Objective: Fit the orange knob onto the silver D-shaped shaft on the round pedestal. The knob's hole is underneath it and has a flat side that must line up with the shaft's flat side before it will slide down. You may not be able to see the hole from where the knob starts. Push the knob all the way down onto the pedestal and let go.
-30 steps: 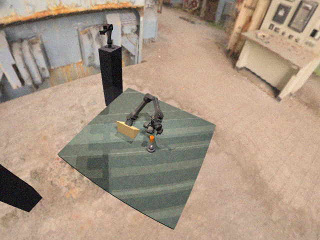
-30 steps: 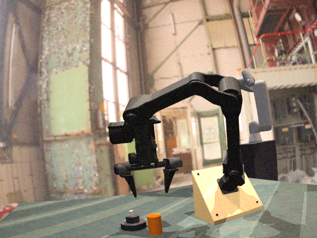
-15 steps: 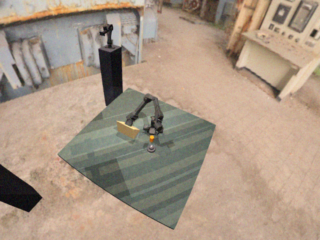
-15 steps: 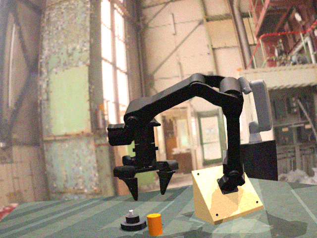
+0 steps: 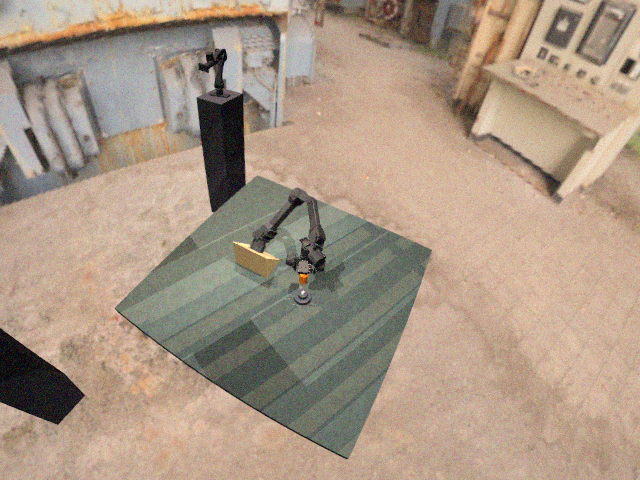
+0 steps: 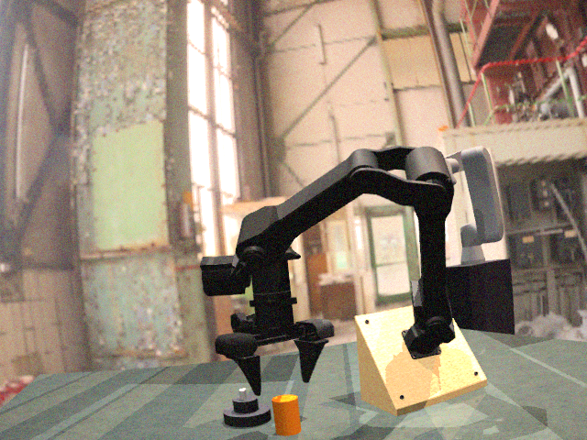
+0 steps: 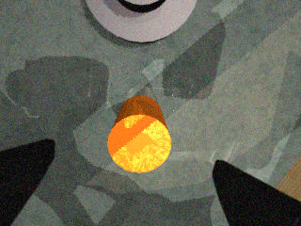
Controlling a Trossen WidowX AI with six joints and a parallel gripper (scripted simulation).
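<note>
My gripper tip is 30 mm above the orange knob. The rest, counted from my gripper tip: dark round pedestal (90 mm to the right, 50 mm below, 50 mm ahead).
</note>
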